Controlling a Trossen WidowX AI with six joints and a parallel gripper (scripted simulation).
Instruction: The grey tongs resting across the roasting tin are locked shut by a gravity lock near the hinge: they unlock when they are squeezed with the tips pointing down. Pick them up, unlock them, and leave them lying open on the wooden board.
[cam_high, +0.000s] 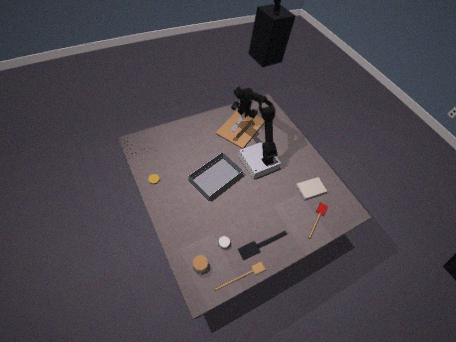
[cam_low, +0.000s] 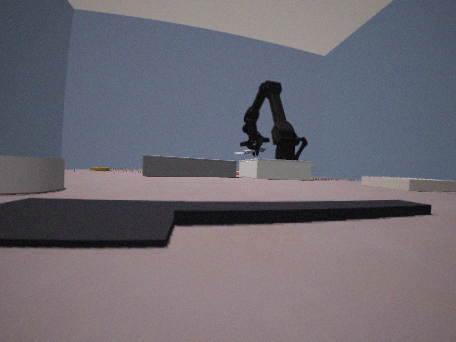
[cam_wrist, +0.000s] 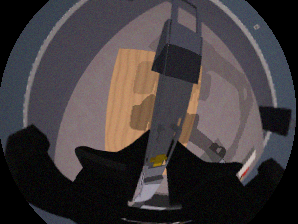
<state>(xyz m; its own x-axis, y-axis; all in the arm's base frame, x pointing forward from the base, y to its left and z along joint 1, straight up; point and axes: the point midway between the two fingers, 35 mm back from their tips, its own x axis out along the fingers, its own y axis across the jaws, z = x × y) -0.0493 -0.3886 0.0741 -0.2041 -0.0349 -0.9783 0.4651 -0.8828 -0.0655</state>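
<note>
Right now my gripper tip is 10 cm above the wooden board and 1 cm short of it. From my gripper tip the other things lie so: yellow lock piece: 4 cm above, 1 cm ahead; roasting tin: 42 cm ahead, 31 cm to the left, 8 cm below; red spatula: 88 cm to the left, 10 cm below, 2 cm behind.
</note>
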